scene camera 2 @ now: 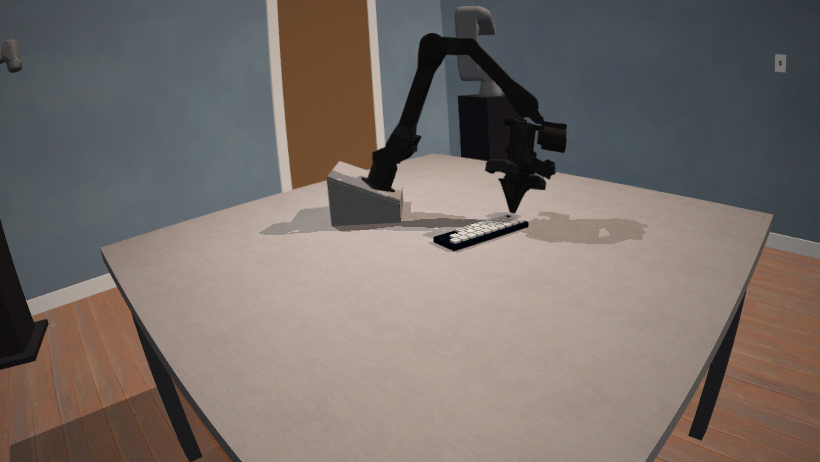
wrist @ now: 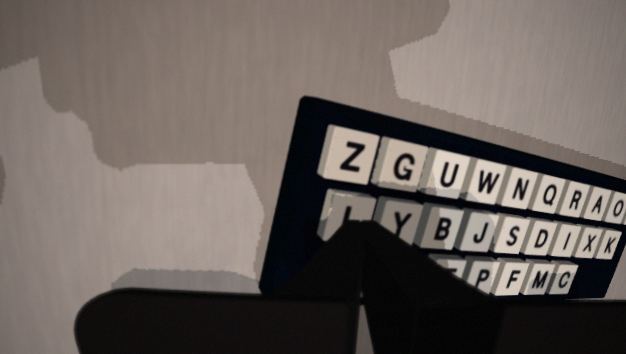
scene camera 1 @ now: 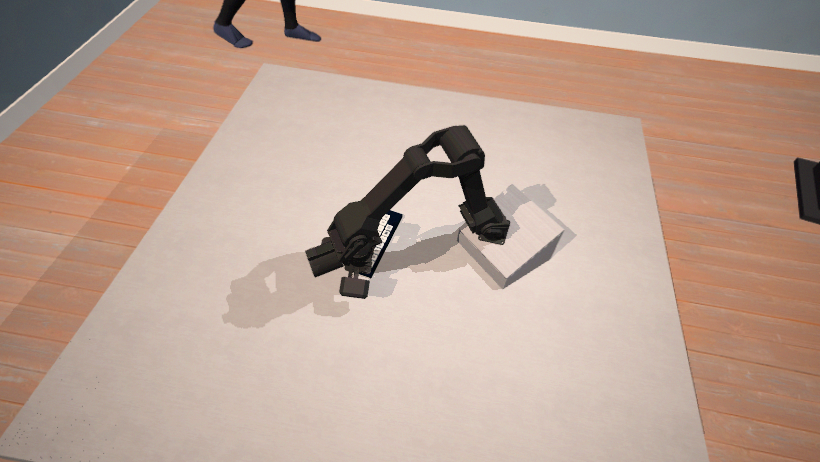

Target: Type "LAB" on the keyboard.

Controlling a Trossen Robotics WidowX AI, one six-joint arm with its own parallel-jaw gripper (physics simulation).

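Places are measured from the arm's base along level axes (x right, y back, z down), in metres.
Pixels of known places: gripper, fingertip midpoint: (scene camera 2: 512, 213) (wrist: 359, 234); arm's base at its link origin: (scene camera 2: 377, 185) (scene camera 1: 494, 230).
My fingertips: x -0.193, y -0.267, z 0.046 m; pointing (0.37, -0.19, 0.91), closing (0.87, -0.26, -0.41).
For each thing: its top centre in the pictures, then the offset to it from my fingertips. "*": a spot on its surface instead. Level surfaces: height alone.
- Y at a spot on its surface: (wrist: 400, 220) * dz +0.011, dx +0.022, dy -0.004 m
- B key at its top centre: (wrist: 442, 229) dz +0.011, dx +0.043, dy -0.003 m
- table at its surface level: dz +0.028 m
The keyboard (scene camera 1: 395, 218) (scene camera 2: 444, 241) (wrist: 300, 200) has a dark blue base and pale lettered keys, and lies on the table. My gripper (scene camera 2: 512, 212) (wrist: 359, 234) is shut and empty. Its tips point down a little above the keyboard's far end in the scene camera 2 view. In the wrist view they overlap the lower part of the key left of Y (wrist: 400, 220); this key's letter is partly covered, with an upright stroke showing. The B key (wrist: 442, 230) is two keys to its right. The A key (wrist: 596, 204) is in the top row, near the right. Keys at the bottom left are hidden behind the fingers.
My arm stands on a grey wedge-shaped base (scene camera 1: 516, 241) (scene camera 2: 361, 203) on the table (scene camera 1: 459, 367) (scene camera 2: 401, 321). Another grey arm (scene camera 2: 467, 66) stands on a black pedestal (scene camera 2: 482, 126) behind the table. A person's feet (scene camera 1: 301, 32) show on the floor beyond the table.
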